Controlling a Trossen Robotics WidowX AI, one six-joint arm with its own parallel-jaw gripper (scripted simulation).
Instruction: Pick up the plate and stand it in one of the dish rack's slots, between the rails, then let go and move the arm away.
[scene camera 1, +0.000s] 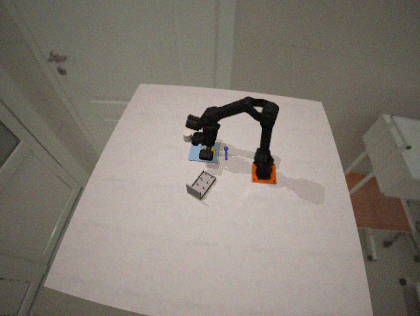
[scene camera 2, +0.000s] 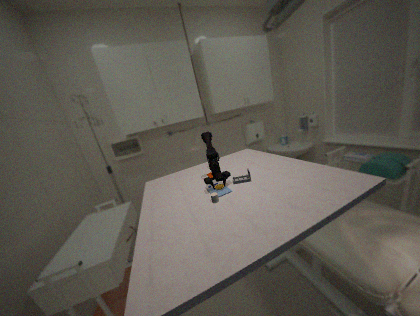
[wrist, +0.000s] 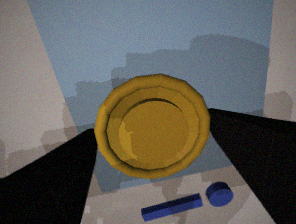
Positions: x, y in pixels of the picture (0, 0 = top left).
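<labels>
Distances from the lens: my gripper (wrist: 151, 125) is 11 cm from the lens, a yellow plate (wrist: 152, 126) 10 cm from the lens.
</labels>
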